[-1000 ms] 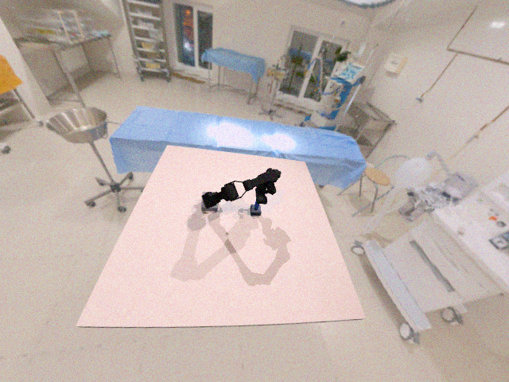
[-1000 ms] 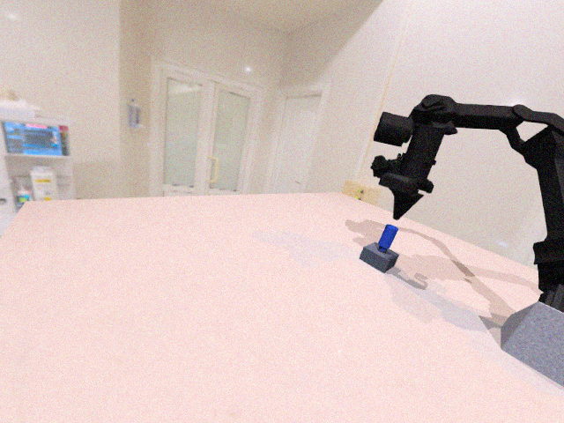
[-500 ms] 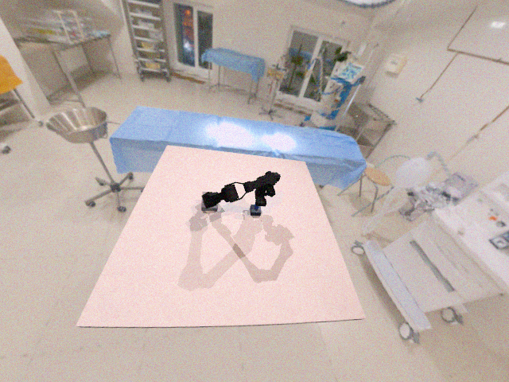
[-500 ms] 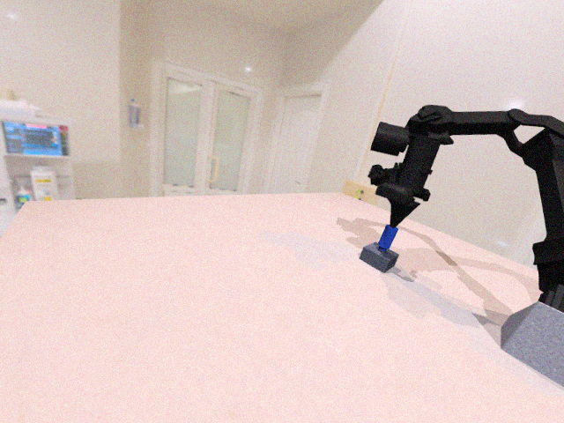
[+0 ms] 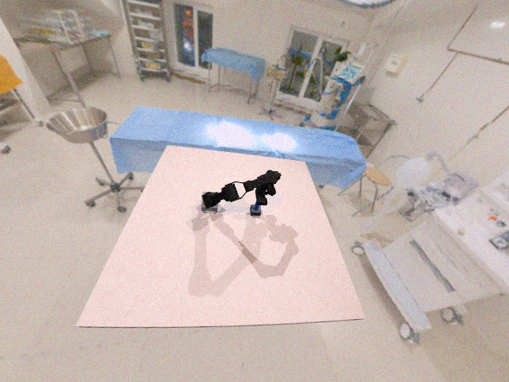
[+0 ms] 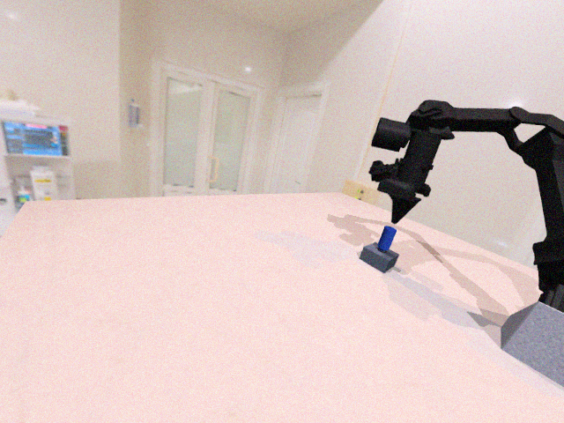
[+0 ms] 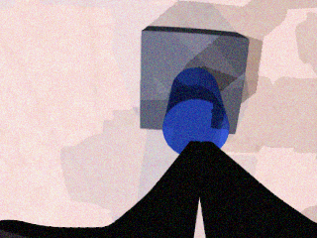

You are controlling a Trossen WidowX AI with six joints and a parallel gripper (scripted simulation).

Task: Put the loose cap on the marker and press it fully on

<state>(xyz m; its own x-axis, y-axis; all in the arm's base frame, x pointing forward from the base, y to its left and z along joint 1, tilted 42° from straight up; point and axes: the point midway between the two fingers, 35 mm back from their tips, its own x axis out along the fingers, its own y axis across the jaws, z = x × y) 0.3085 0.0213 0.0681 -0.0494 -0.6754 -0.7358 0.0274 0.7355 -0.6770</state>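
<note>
Right now the blue cap is 40 mm below my gripper tip. Also, from my gripper tip: holder block 90 mm below.
</note>
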